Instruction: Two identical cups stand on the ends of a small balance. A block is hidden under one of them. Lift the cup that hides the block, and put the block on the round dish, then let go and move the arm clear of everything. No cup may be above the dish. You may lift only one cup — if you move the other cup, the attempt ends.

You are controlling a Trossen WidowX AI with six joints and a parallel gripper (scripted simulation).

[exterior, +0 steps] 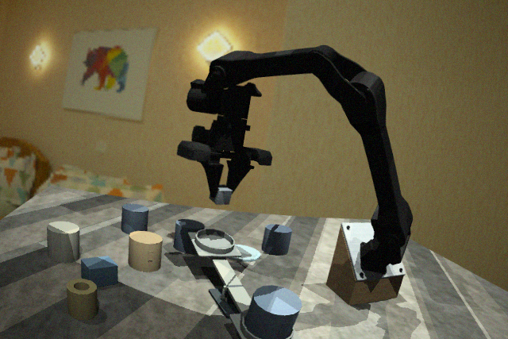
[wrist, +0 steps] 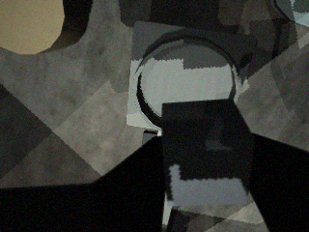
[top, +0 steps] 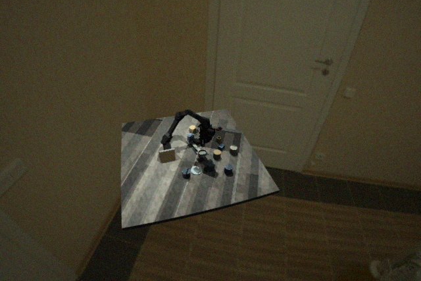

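My gripper tip is 17 cm above the pale round dish, 14 cm to the left of it and 7 cm past it. From my gripper tip the other things lie so: balance beam: 13 cm below, 12 cm to the left, 4 cm behind; then grey block: 1 cm above; then balance: 15 cm below, 12 cm to the left, 4 cm behind.
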